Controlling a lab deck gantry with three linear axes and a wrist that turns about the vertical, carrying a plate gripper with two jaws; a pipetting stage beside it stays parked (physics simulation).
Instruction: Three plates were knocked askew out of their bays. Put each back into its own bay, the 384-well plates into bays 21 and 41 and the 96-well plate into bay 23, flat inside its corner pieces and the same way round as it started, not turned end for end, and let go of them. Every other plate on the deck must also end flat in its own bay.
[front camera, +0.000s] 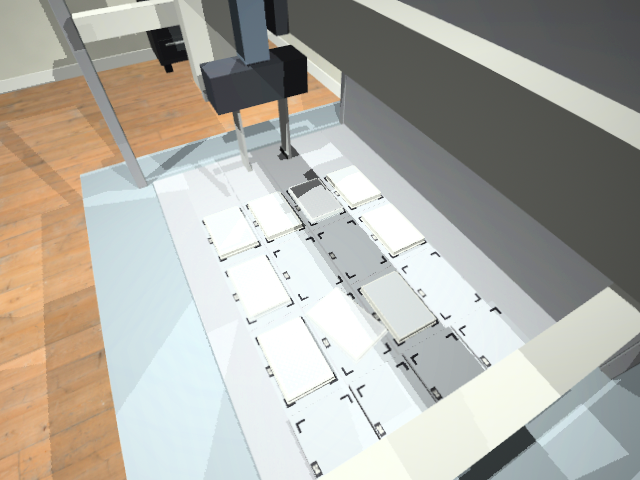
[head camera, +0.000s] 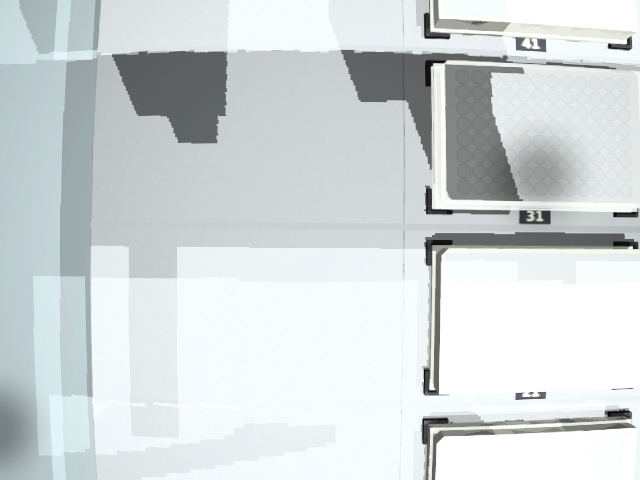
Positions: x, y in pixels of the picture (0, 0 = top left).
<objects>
My gripper (front camera: 267, 160) is 0.73 m from the lens. A dark wall (front camera: 559, 280) is 0.74 m from the lens.
</objects>
